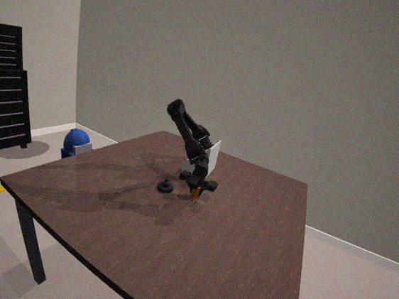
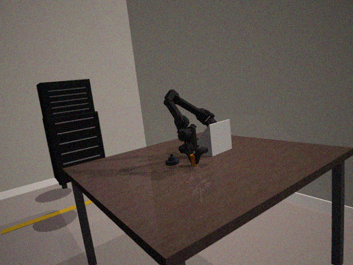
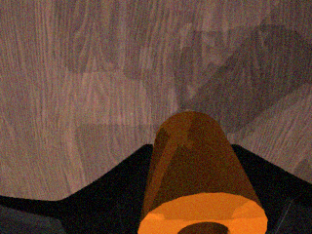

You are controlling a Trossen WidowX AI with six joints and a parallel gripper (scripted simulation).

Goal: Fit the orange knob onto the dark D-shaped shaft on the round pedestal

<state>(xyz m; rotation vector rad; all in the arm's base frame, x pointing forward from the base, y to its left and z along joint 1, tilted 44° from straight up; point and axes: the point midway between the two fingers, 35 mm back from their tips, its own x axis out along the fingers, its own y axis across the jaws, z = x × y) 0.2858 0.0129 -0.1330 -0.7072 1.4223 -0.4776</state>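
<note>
Now: gripper tip 15 cm to the left of the round dark pedestal, 5 cm short of it and 2 cm below it. From my gripper tip the other things lie so: orange knob (2 cm above).
</note>
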